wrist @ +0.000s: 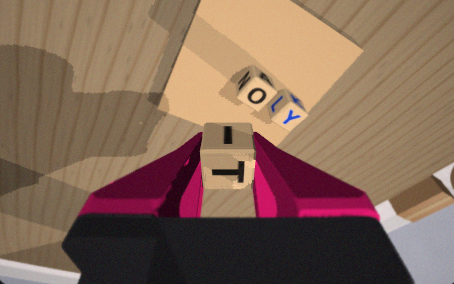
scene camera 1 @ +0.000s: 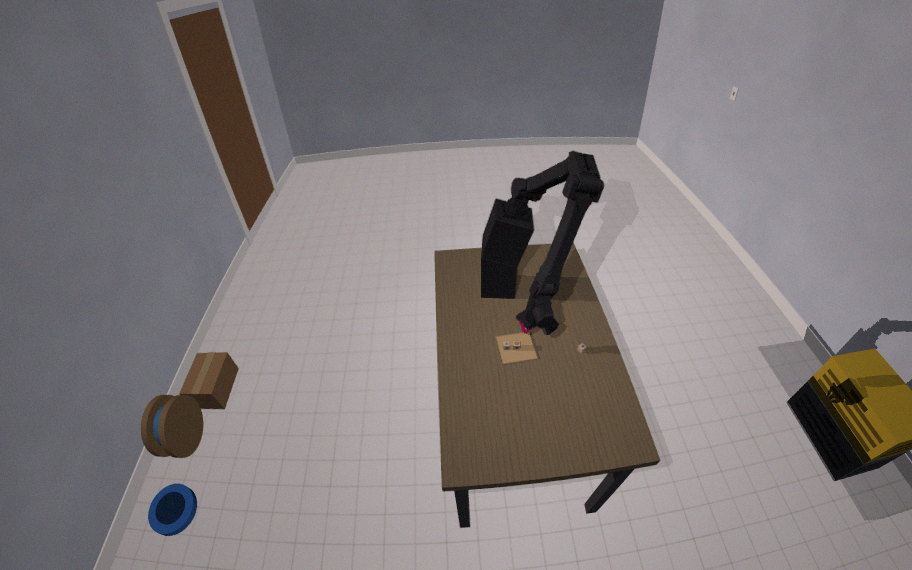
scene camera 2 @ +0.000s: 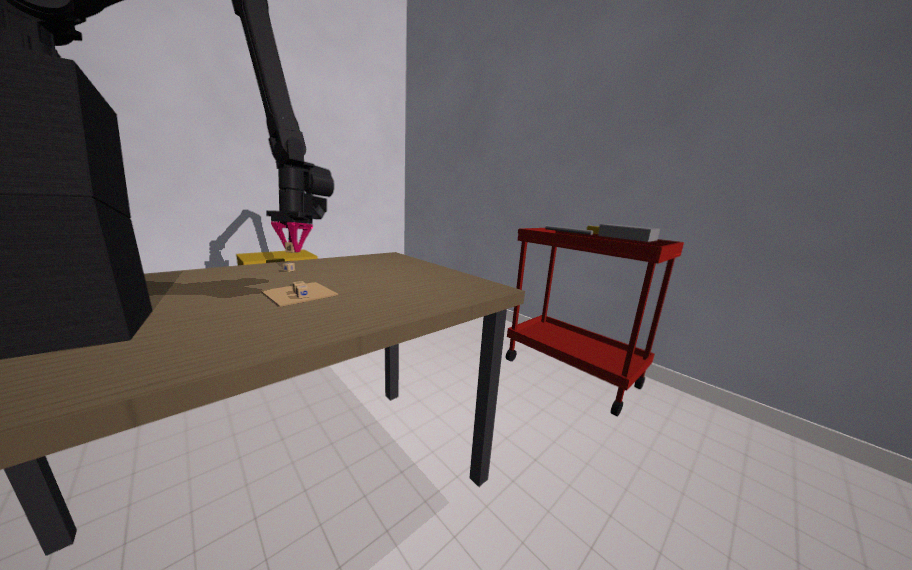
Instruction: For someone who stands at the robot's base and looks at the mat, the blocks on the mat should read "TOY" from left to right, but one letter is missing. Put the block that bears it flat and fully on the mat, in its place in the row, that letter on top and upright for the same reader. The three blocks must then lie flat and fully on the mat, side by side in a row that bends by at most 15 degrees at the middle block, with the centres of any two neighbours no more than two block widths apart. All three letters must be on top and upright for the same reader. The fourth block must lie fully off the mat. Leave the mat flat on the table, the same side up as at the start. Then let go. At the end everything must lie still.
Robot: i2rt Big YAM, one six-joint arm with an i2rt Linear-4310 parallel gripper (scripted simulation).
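Note:
Tan mat (scene camera 2: 283, 296) (wrist: 302, 54) (scene camera 1: 527, 352): in sight. My gripper (scene camera 2: 293, 251) (wrist: 228, 141): likewise.

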